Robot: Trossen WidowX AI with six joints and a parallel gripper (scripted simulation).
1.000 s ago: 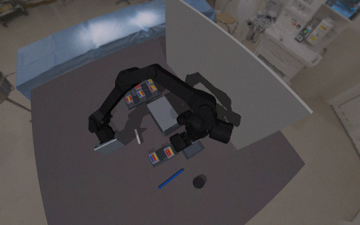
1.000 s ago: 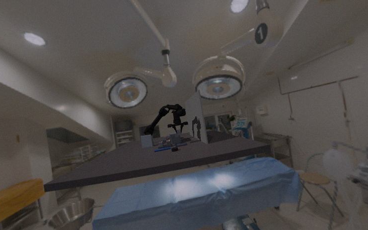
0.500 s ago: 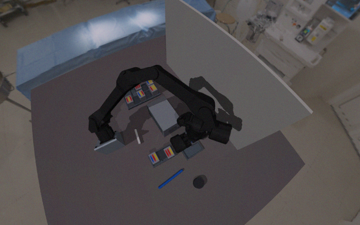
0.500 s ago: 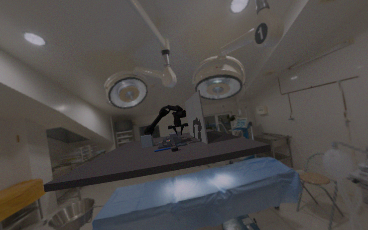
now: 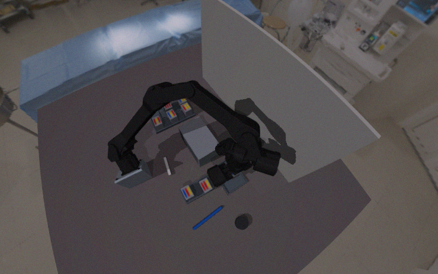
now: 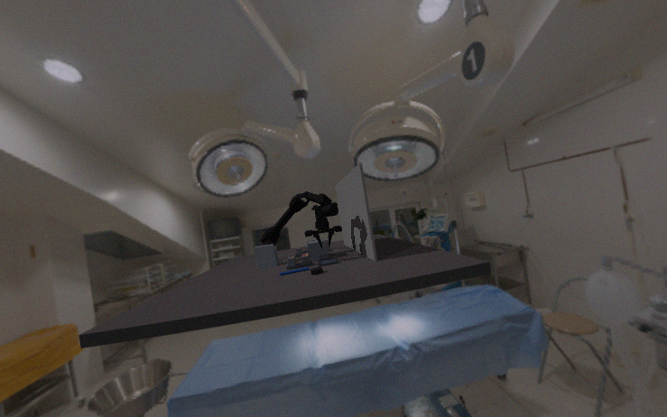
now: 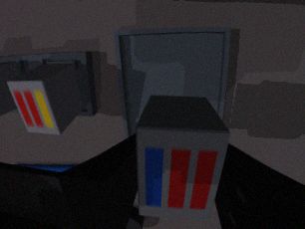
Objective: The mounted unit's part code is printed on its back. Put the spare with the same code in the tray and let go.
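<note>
Now: the flat grey tray 70 mm below my gripper tip. Also, from my gripper tip: mounted unit (180 mm to the left, 60 mm behind, 20 mm below); black cylinder (190 mm to the right, 70 mm below, 40 mm behind); spare block (20 mm above).
</note>
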